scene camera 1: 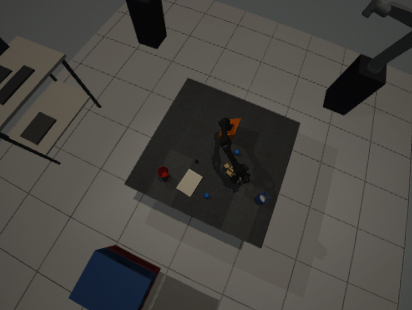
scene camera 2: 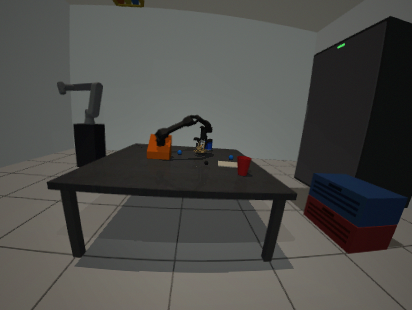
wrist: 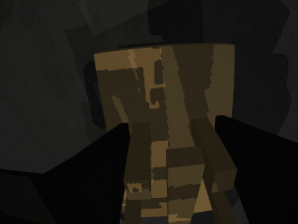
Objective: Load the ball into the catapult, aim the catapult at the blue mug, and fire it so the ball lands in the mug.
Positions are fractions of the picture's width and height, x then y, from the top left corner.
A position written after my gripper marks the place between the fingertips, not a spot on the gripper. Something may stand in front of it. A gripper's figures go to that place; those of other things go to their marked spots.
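Scene:
Gripper (wrist: 0.58, 0.57) at 10 cm from the lens; wooden catapult (wrist: 0.57, 0.42) at 11 cm from the lens.

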